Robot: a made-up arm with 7 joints. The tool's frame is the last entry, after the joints.
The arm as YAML. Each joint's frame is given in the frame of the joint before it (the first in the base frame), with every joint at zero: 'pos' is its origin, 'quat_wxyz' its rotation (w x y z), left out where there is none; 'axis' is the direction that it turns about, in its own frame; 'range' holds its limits. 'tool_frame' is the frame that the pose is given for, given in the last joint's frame.
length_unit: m
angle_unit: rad
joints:
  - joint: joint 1
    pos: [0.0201, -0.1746, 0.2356]
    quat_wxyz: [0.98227, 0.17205, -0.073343, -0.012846]
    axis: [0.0, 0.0, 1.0]
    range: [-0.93, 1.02]
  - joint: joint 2
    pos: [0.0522, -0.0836, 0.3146]
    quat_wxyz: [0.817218, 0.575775, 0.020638, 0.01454]
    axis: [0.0, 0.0, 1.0]
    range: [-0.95, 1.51]
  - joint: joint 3
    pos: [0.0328, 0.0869, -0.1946]
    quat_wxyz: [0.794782, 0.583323, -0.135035, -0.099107]
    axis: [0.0, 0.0, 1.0]
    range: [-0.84, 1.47]
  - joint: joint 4
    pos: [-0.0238, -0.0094, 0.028]
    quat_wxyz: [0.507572, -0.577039, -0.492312, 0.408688]
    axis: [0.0, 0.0, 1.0]
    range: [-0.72, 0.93]
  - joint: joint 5
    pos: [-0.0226, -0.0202, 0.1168]
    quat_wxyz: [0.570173, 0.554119, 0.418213, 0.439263]
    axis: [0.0, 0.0, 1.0]
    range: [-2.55, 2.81]
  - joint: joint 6
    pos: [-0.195, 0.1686, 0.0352]
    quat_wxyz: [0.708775, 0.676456, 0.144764, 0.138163]
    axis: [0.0, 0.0, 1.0]
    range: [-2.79, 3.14]
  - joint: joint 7
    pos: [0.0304, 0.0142, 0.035]
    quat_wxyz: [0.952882, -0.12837, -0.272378, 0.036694]
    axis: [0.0, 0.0, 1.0]
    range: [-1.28, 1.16]
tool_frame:
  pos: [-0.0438, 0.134, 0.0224]
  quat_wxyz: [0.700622, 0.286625, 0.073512, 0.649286]
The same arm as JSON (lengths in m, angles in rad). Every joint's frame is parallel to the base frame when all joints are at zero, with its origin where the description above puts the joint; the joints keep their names.
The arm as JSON. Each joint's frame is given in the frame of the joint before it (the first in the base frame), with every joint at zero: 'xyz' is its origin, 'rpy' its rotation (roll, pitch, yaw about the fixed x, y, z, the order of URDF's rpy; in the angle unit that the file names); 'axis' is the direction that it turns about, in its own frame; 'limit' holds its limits. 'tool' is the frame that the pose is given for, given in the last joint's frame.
{"units": {"length": "m", "angle": "rad"}, "joints": [
  {"name": "joint 1", "type": "revolute", "origin": {"xyz": [0.0201, -0.1746, 0.2356], "rpy": [0.0, 0.0, 0.0]}, "axis": [-0.148506, -0.336114, 0.930039], "limit": {"lower": -0.93, "upper": 1.02}},
  {"name": "joint 2", "type": "revolute", "origin": {"xyz": [0.0049, -0.187, 0.2715], "rpy": [0.0, 0.0, 0.0]}, "axis": "-y", "limit": {"lower": -0.95, "upper": 1.51}},
  {"name": "joint 3", "type": "revolute", "origin": {"xyz": [0.0203, 0.1946, 0.0906], "rpy": [0.0, 0.0, 0.0]}, "axis": [-0.2011, -0.283, -0.9378], "limit": {"lower": -0.84, "upper": 1.47}},
  {"name": "joint 4", "type": "revolute", "origin": {"xyz": [-0.0285, 0.0034, -0.0248], "rpy": [0.0, 0.0, 0.0]}, "axis": [-0.928092, -0.0361, 0.370597], "limit": {"lower": -0.72, "upper": 0.93}},
  {"name": "joint 5", "type": "revolute", "origin": {"xyz": [-0.1184, 0.0122, 0.0199], "rpy": [0.0, 0.0, 0.0]}, "axis": "-y", "limit": {"lower": -2.55, "upper": 2.81}},
  {"name": "joint 6", "type": "revolute", "origin": {"xyz": [-0.2277, -0.0352, -0.1208], "rpy": [0.0, 0.0, 0.0]}, "axis": [0.998524, -0.042901, 0.033301], "limit": {"lower": -2.79, "upper": 3.14}},
  {"name": "joint 7", "type": "revolute", "origin": {"xyz": [0.0333, -0.0151, 0.0318], "rpy": [0.0, 0.0, 0.0]}, "axis": [0.824885, -0.269195, -0.497091], "limit": {"lower": -1.28, "upper": 1.16}}
], "tool": {"origin": {"xyz": [-0.0434, -0.1272, -0.0481], "rpy": [-1.5708, 0.0, -1.5708]}}}

